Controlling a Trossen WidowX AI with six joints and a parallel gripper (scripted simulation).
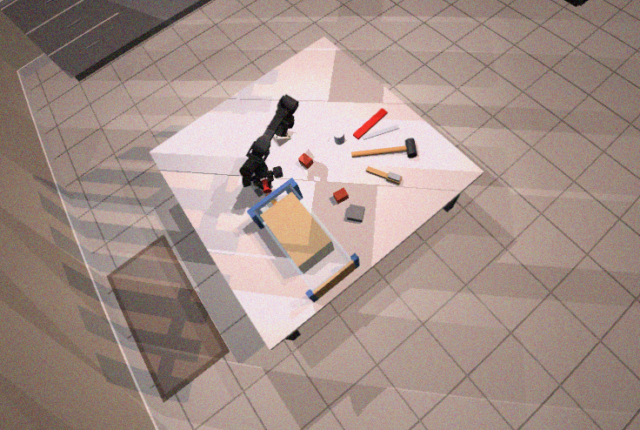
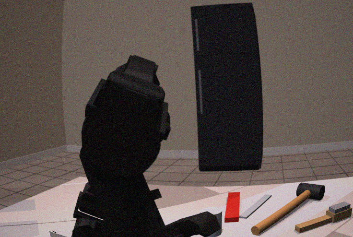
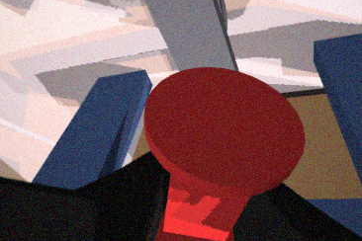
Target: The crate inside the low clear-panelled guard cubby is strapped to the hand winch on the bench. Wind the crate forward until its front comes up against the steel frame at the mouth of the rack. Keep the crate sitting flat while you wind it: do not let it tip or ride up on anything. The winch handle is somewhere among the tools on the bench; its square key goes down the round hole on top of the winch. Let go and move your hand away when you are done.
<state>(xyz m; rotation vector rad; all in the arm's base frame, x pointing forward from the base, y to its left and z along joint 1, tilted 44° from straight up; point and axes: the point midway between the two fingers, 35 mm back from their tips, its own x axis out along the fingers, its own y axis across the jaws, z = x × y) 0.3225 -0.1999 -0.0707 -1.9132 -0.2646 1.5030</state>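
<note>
The winch handle lies 50 mm behind my gripper tip, 30 mm below it and 10 mm to the right of it. Round my gripper tip: clear-panelled cubby 290 mm ahead, 40 mm to the left, 20 mm below; grey hand winch 120 mm behind, 100 mm below, 30 mm to the right; red knob 10 mm behind.
</note>
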